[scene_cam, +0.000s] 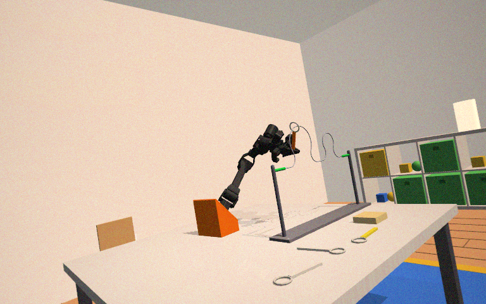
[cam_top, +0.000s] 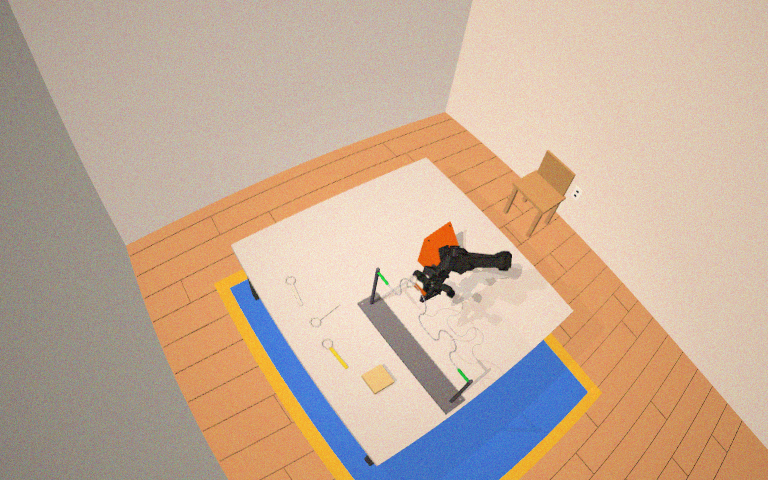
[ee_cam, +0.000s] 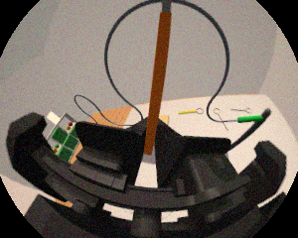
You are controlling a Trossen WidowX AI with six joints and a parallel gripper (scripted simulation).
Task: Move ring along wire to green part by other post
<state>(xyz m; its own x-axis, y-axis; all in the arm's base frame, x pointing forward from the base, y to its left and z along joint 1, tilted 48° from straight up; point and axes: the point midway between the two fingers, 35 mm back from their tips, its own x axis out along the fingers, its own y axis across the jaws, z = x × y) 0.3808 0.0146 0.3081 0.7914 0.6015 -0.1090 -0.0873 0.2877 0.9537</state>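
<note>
Right now the ring with orange handle is 1 cm ahead of my gripper tip, 3 cm to the right of it and 8 cm above it. From my gripper tip the other things lie so: tan block: 23 cm ahead, 11 cm to the left, 32 cm below; yellow-handled ring: 32 cm ahead, 11 cm to the right, 33 cm below.
</note>
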